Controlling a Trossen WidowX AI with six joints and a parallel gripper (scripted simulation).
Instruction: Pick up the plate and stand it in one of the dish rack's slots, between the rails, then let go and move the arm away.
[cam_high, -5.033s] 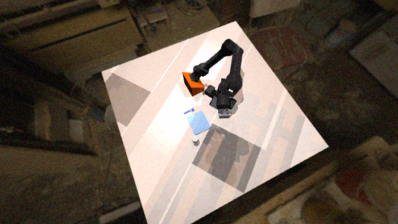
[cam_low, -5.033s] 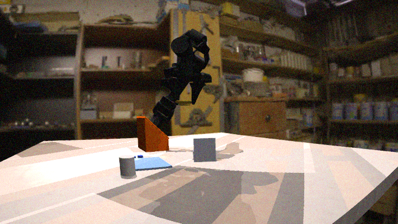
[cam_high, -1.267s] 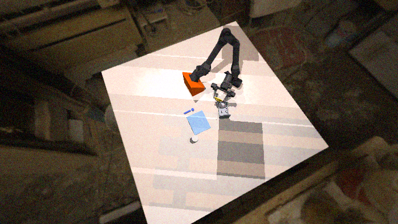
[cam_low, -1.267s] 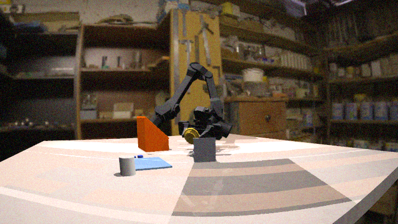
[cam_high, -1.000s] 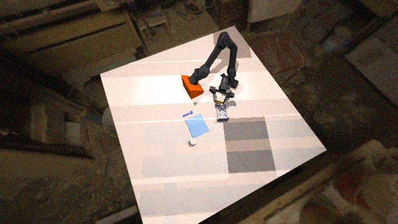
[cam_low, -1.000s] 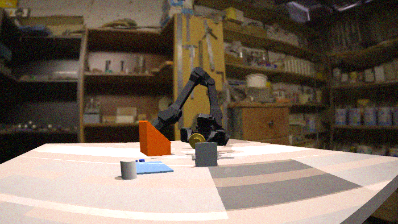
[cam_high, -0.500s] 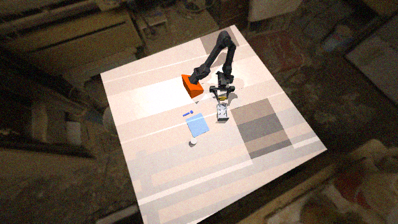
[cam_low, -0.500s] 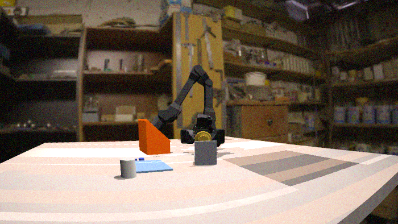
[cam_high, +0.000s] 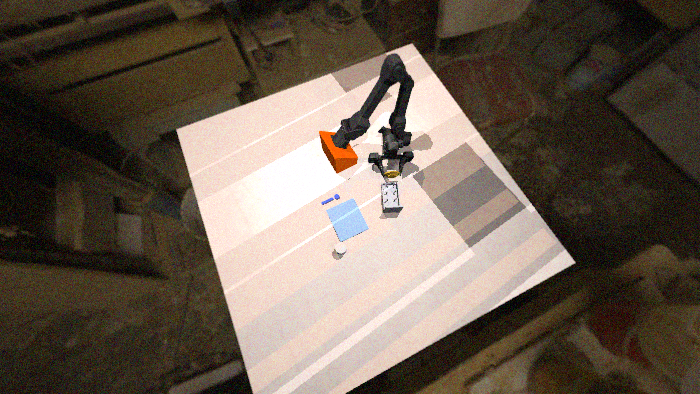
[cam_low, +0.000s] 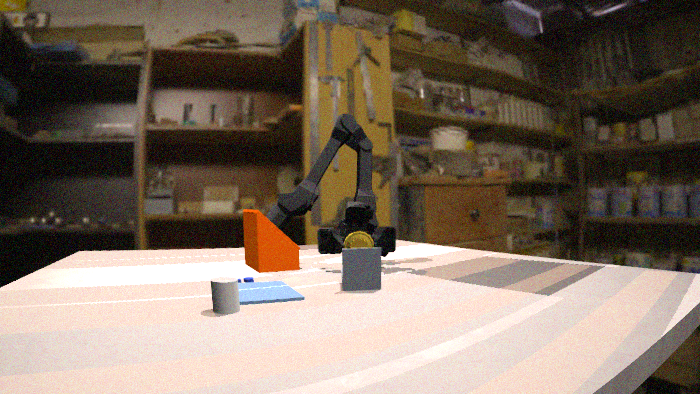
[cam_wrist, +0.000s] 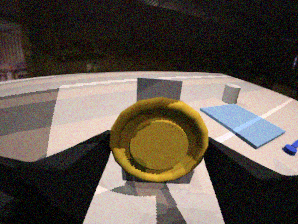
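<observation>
The dish rack lies 7 cm ahead of my gripper tip, 3 cm to the right of it and 4 cm below it. Round my gripper tip: yellow plate: 1 cm behind; then light blue mat: 9 cm ahead, 24 cm to the right, 6 cm below.
</observation>
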